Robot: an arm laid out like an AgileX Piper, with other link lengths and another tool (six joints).
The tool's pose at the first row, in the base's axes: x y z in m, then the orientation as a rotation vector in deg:
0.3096 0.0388 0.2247 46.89 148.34 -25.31
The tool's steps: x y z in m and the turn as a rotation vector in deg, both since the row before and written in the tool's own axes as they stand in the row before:
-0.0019 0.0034 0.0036 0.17 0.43 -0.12
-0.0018 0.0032 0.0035 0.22 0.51 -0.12
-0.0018 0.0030 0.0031 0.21 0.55 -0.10
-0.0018 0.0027 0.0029 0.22 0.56 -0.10
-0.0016 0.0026 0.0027 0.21 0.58 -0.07
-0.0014 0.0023 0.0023 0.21 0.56 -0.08
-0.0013 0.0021 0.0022 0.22 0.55 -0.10
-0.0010 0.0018 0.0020 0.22 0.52 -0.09
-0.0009 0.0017 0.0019 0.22 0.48 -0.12
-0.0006 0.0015 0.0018 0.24 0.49 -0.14
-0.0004 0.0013 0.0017 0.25 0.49 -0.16
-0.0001 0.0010 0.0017 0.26 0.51 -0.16
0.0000 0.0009 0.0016 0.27 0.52 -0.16
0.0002 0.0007 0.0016 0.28 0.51 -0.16
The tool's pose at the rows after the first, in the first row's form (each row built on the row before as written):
0.3140 0.0391 0.2218 46.98 148.79 -25.44
0.3182 0.0393 0.2189 47.12 149.32 -25.62
0.3221 0.0395 0.2164 47.30 149.87 -25.76
0.3258 0.0396 0.2141 47.49 150.43 -25.92
0.3292 0.0398 0.2119 47.72 150.99 -26.05
0.3322 0.0400 0.2100 47.93 151.54 -26.19
0.3349 0.0401 0.2081 48.11 152.09 -26.35
0.3372 0.0402 0.2063 48.29 152.61 -26.52
0.3393 0.0403 0.2046 48.41 153.11 -26.71
0.3410 0.0405 0.2029 48.52 153.63 -26.93
0.3424 0.0406 0.2012 48.60 154.16 -27.16
0.3434 0.0407 0.1995 48.70 154.71 -27.40
0.3442 0.0408 0.1978 48.80 155.27 -27.66
0.3447 0.0408 0.1961 48.90 155.82 -27.93

